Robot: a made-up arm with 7 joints.
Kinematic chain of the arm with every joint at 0, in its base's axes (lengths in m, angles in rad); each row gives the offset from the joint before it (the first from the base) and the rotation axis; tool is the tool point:
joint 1: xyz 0 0.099 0 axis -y
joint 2: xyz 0 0.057 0 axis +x
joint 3: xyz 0 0 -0.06 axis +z
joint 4: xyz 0 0 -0.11 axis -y
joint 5: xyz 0 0 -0.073 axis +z
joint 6: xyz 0 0 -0.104 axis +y
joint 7: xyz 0 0 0 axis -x
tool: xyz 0 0 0
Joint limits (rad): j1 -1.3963..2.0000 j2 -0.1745..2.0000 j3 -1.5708..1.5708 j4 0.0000..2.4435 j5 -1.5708..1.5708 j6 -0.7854..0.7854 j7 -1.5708..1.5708
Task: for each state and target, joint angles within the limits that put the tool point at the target. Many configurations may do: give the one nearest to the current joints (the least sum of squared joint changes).
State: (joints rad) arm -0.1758 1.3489 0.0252 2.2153 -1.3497 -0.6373 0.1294
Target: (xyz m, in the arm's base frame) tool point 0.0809 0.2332 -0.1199
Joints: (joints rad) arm -0.5587 1.6560 -0.4579 2.1581 -1.3497 -0.6373 0.1294
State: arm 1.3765 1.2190 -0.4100 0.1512 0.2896 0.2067 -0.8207
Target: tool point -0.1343 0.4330 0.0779
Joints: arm 2.0000 1.9932 -0.2455 0.8302 0.2896 0.2067 -0.8207
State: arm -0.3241 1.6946 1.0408 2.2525 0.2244 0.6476 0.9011
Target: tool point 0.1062 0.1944 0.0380
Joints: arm -0.5075 1.5266 0.8604 2.4417 0.2244 0.6476 0.9011
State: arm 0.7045 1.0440 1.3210 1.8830 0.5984 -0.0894 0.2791
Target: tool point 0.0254 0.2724 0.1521
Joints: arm 0.4413 1.4670 1.0037 1.9612 0.5984 -0.0894 0.2791
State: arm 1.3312 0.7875 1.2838 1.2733 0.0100 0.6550 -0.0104
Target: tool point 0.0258 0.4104 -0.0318
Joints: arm 0.6816 0.6589 1.5708 1.4681 0.0100 0.6550 -0.0104
